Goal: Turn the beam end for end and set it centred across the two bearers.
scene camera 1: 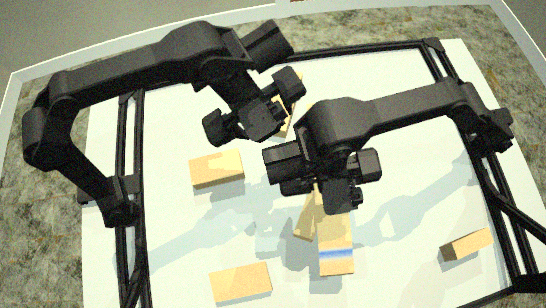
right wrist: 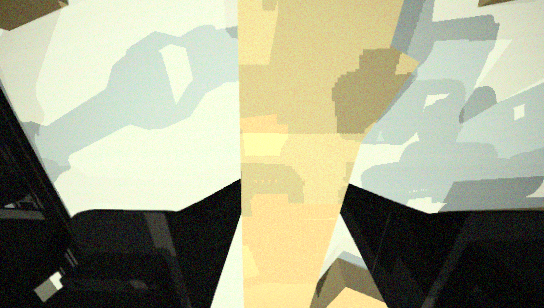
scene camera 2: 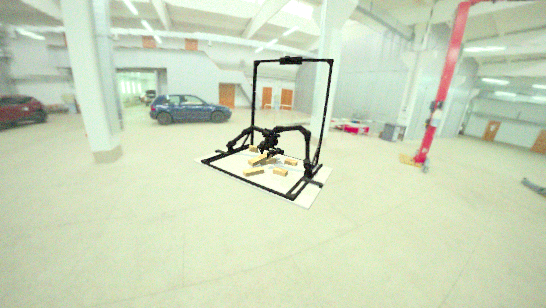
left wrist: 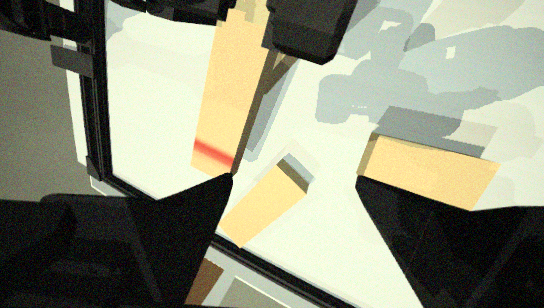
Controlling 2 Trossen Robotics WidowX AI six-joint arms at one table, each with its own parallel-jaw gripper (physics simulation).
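Pixels of known places: left gripper, between the fingertips: (scene camera 2: 267, 154) (left wrist: 293, 180); right gripper, between the fingertips: (right wrist: 288, 183) (scene camera 2: 264, 157) (left wrist: 253, 30); left arm's base, origin of its link: (scene camera 1: 127, 213) (scene camera 2: 307, 176); right arm's base, origin of its link: (scene camera 1: 481, 146) (right wrist: 14, 183) (scene camera 2: 230, 151) (left wrist: 84, 30).
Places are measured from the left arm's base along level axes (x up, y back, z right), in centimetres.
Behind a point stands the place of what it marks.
Note:
The long pale wood beam (scene camera 1: 336, 235) {z 13.6, x 7.9, y -45.4 cm} (scene camera 2: 258, 159) {z -8.7, x 5.8, y -46.4 cm} (left wrist: 230, 90) {z -4.3, x 6.4, y -47.4 cm} (right wrist: 295, 240) {z -0.8, x 6.6, y -46.4 cm} has a blue band toward the front in scene camera 1 and a red band at its other end in the left wrist view. My right gripper (scene camera 1: 331, 181) {z 2.7, x 4.7, y -46.9 cm} (right wrist: 288, 183) {z 2.7, x 4.7, y -46.9 cm} is shut on it between the bands. My left gripper (scene camera 1: 258, 119) {z -9.0, x 13.0, y -36.7 cm} (left wrist: 293, 180) {z -9.0, x 13.0, y -36.7 cm} is open, beyond the beam's left side in scene camera 1, above a longer block (scene camera 1: 283, 127) {z -13.9, x 1.9, y -40.3 cm} (left wrist: 265, 207) {z -20.6, x 1.9, y -40.2 cm}. Two similar blocks, one mid-left (scene camera 1: 215, 170) {z -6.3, x 1.9, y -23.4 cm} (left wrist: 430, 172) {z -6.9, x 1.9, y -22.9 cm} and one front-left (scene camera 1: 241, 281) {z 18.7, x 1.9, y -25.5 cm}, lie roughly parallel; no marking identifies the bearers.
Another block (scene camera 1: 305, 220) {z 8.5, x 2.5, y -40.7 cm} lies slanted, partly hidden under the beam. One more block (scene camera 1: 467, 244) {z 22.6, x 4.4, y -74.3 cm} lies at the right. A black frame (scene camera 1: 357, 50) {z -36.0, x -0.3, y -66.4 cm} edges the white table. The two arms' wrists are close together over the middle.

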